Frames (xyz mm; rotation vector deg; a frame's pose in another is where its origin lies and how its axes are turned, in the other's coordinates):
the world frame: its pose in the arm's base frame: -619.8 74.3 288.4 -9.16 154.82 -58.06
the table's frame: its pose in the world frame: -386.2 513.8 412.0 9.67 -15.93 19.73
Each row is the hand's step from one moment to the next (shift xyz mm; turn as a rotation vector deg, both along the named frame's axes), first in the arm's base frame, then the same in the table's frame.
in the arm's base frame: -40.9 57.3 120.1 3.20 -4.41 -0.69
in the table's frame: -46.1 -50.3 -121.4 -1.58 -1.47 5.05
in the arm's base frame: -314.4 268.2 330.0 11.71 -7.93 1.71
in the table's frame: 19.9 -134.1 -511.2 -9.32 -2.35 10.51
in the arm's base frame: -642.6 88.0 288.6 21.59 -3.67 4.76
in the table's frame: 327.9 -350.7 -523.0 -19.52 2.23 10.79
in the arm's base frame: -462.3 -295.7 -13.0 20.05 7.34 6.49
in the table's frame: 412.2 -362.4 -9.7 -20.71 8.21 1.33
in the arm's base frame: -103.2 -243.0 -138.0 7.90 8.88 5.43
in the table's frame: 194.6 -118.7 191.8 -10.62 5.58 -5.18
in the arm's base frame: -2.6 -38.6 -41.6 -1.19 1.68 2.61
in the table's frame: 31.6 -1.6 47.2 -0.82 -0.90 -3.09
